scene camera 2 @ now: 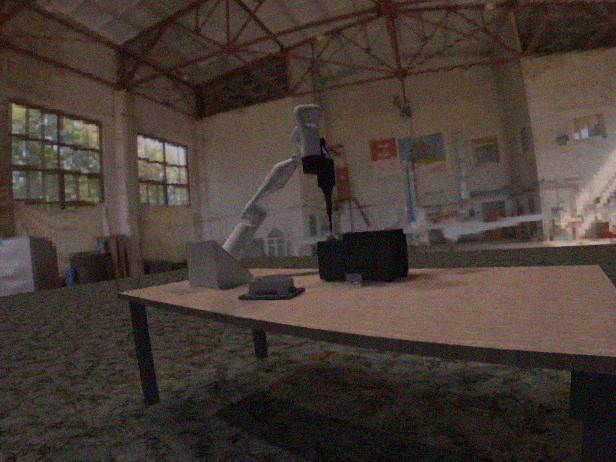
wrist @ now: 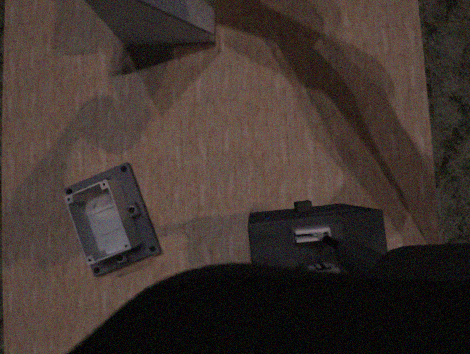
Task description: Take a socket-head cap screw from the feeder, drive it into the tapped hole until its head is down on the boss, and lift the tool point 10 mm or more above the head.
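The feeder is a dark box on the table, with a pale metal outlet in its top. My screwdriver points straight down, its tip at the outlet. The tip is small and dark, and I cannot tell whether it touches a screw or carries one. A grey open-topped housing sits on a dark flanged base. Small round bosses stand beside its wall; I cannot tell which has the tapped hole. No screw head can be made out on them.
A grey wedge-shaped arm mount stands on the wooden table, behind the housing. A small tab sticks out of the feeder's side. The dark tool body hides the lower wrist view.
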